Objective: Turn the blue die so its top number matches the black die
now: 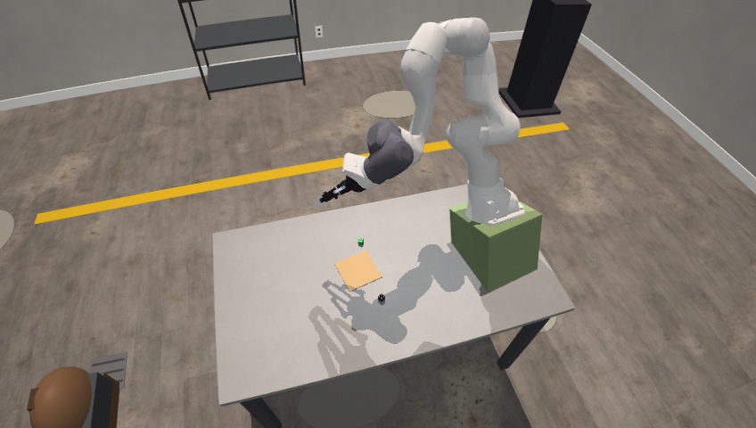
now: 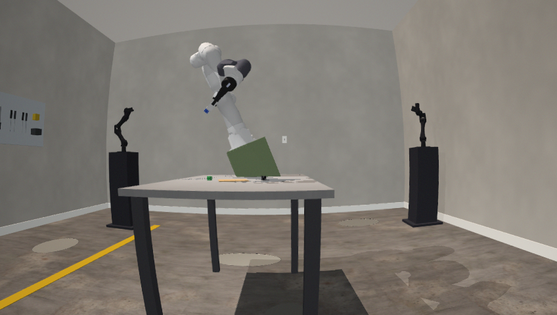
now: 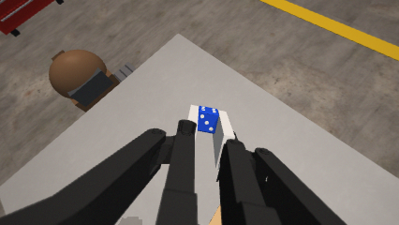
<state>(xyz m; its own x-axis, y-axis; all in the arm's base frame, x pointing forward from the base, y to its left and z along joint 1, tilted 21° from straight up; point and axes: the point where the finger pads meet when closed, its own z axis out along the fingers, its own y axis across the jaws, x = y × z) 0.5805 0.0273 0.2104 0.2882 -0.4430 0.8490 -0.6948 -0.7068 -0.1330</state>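
The mat lies 340 mm below my hand, 100 mm behind it and 90 mm to the left of it. From my hand the other things lie so: green die 340 mm below, 130 mm behind, 40 mm to the right; black die 340 mm below, 230 mm to the left, 160 mm behind; blue die 20 mm below, 20 mm ahead, 10 mm to the right.
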